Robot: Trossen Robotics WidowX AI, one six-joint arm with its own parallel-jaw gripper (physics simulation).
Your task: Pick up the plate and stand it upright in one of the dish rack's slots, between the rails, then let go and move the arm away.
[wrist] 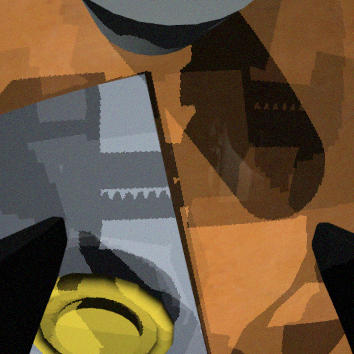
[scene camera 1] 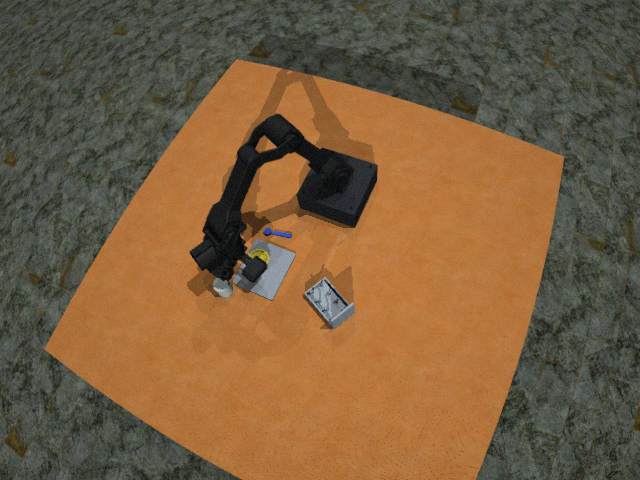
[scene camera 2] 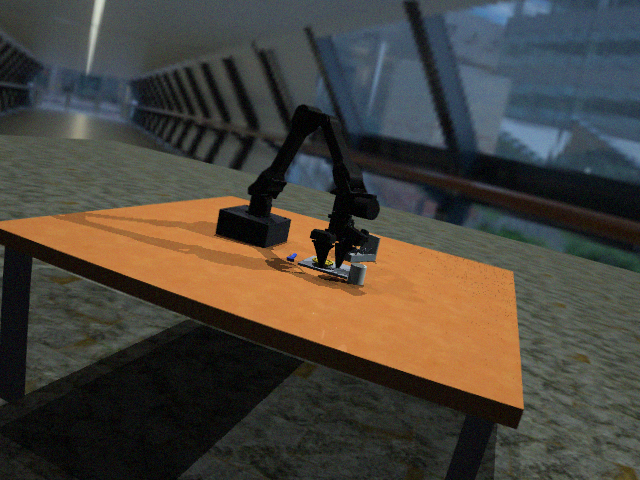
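The yellow round plate (scene camera 1: 260, 255) (scene camera 2: 329, 262) (wrist: 100, 327) lies flat on a grey board (scene camera 1: 281, 261) (scene camera 2: 306, 264) (wrist: 130, 112). My gripper (scene camera 1: 239, 272) (scene camera 2: 330, 266) (wrist: 194, 235) is open and empty, pointing down, low over the board. In the wrist view the left finger overlaps the plate's left edge and the right finger is over the orange table, well right of the plate. The plate's lower part is cut off there. The grey dish rack (scene camera 1: 343, 316) (scene camera 2: 373, 249) stands apart from the board, with a tall panel at one end. It does not show in the wrist view.
A pale cup (scene camera 1: 222, 288) (scene camera 2: 357, 274) (wrist: 170, 12) stands close to the board's corner, near the gripper. A blue spoon-like object (scene camera 1: 281, 235) (scene camera 2: 292, 256) lies between the board and the arm's black base (scene camera 1: 338, 193) (scene camera 2: 250, 227).
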